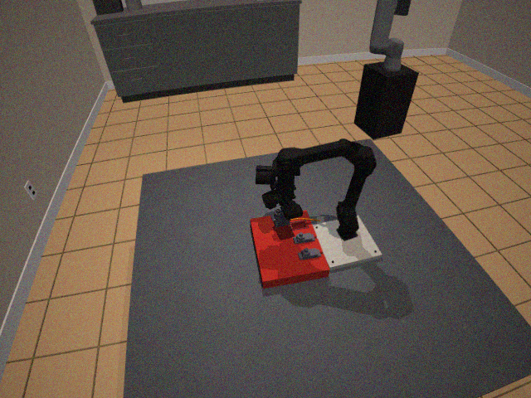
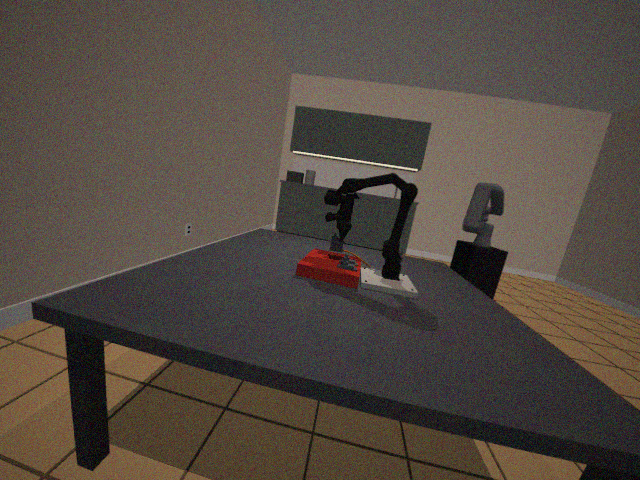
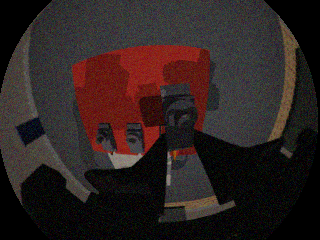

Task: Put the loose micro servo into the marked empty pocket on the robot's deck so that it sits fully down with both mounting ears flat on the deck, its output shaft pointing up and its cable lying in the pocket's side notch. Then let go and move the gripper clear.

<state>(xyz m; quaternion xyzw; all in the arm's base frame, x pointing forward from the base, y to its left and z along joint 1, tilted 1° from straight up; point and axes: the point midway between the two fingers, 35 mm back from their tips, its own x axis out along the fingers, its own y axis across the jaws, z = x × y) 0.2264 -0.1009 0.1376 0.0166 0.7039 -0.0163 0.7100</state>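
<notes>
My gripper tip is now 10 cm above the red deck, 7 cm to the right of it and 6 cm short of it.
</notes>
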